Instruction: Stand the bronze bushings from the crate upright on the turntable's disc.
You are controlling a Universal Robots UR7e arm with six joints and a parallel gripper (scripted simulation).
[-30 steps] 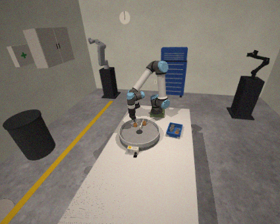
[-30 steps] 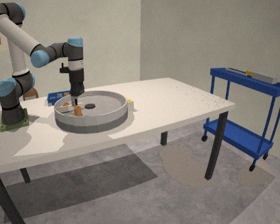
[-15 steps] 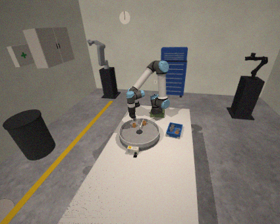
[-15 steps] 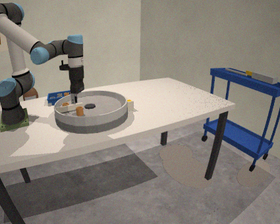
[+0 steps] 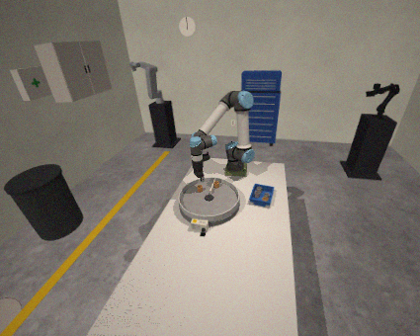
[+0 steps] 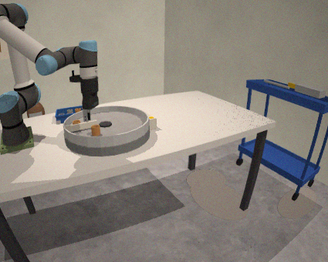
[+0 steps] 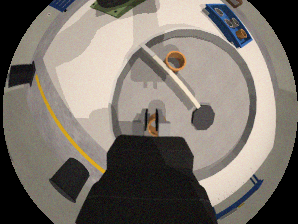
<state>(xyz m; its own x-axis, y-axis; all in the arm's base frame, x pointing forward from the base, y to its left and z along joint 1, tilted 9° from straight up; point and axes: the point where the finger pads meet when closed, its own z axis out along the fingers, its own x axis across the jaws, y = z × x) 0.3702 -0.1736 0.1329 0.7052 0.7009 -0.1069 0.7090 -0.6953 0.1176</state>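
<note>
My gripper is now 3 cm past the blue crate, 43 cm to the right of it and 11 cm above it. From my hand the other things lie so: grey turntable (10 cm ahead, 7 cm to the left, 8 cm below).
</note>
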